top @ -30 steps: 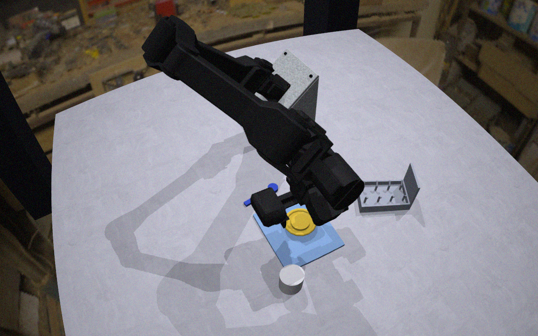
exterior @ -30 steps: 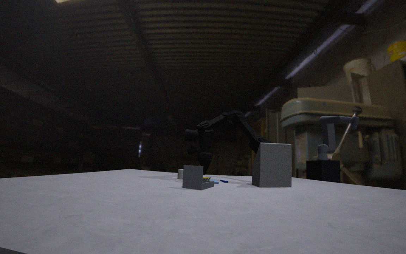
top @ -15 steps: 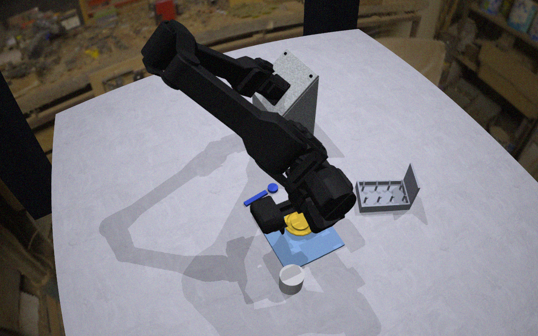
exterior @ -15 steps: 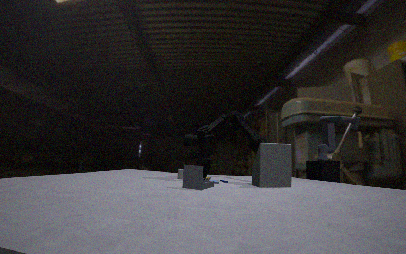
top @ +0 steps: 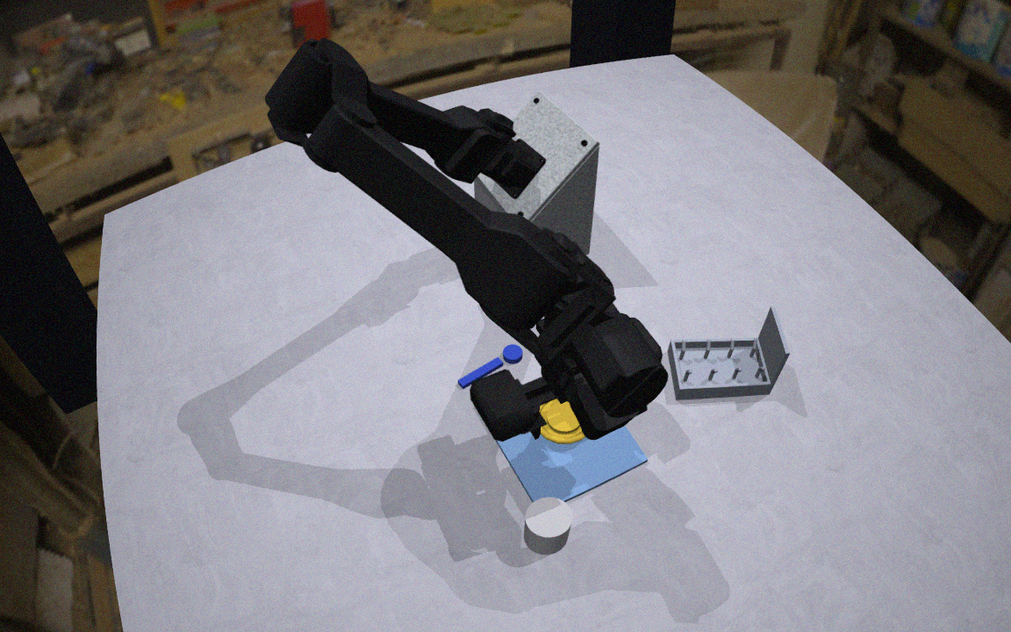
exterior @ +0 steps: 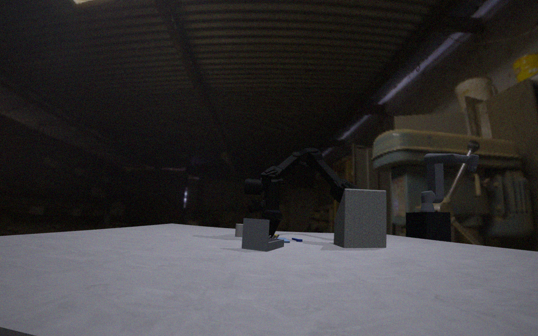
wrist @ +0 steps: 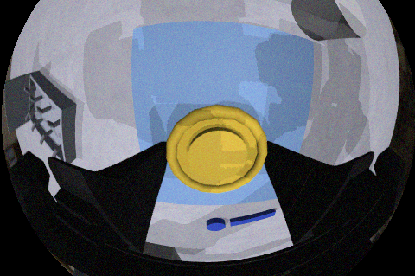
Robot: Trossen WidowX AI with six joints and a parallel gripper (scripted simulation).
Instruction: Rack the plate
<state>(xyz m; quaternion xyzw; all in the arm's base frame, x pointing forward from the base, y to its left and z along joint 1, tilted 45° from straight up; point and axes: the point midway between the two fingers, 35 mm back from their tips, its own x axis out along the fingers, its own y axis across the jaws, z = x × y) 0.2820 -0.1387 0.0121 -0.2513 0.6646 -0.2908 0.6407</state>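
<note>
Now: gripper tip 10 mm to the left of the light blue mat and 10 mm short of it. The rest, counted from my gripper tip: blue spoon: 110 mm behind, 20 mm to the right; white cup: 110 mm ahead, 80 mm to the right, 20 mm above; yellow plate: 10 mm above.
</note>
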